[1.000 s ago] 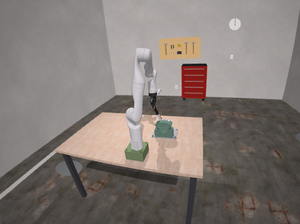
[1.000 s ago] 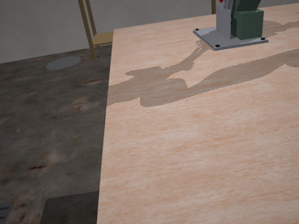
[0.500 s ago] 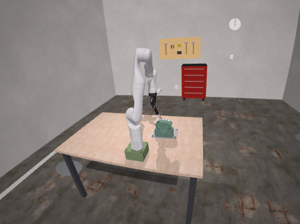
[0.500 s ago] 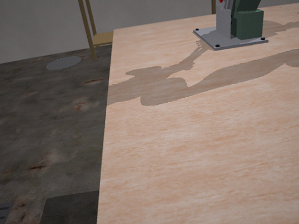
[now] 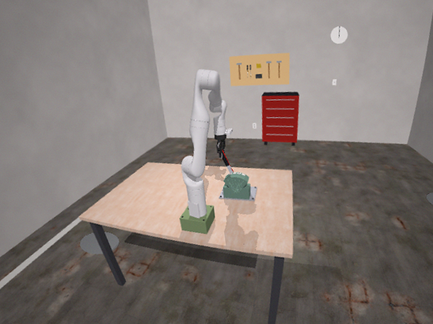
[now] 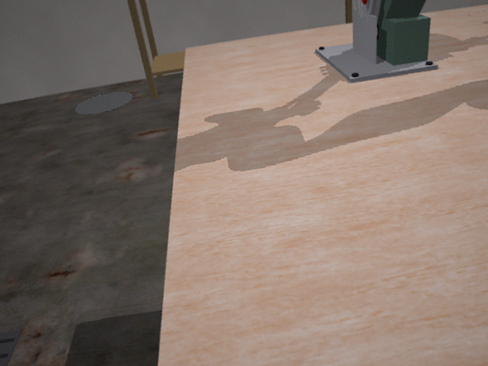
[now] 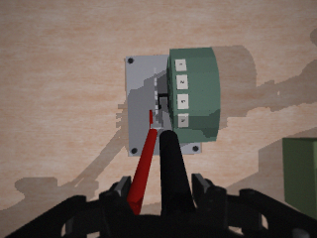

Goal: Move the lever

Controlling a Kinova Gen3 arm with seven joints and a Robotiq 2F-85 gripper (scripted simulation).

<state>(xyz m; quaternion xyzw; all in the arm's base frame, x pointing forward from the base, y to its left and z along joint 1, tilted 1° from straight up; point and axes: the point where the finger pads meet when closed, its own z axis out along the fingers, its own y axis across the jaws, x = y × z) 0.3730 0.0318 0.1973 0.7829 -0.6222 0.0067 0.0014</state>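
My gripper is now 20 mm short of the red bar, 40 mm to the left of it and 100 mm above it.
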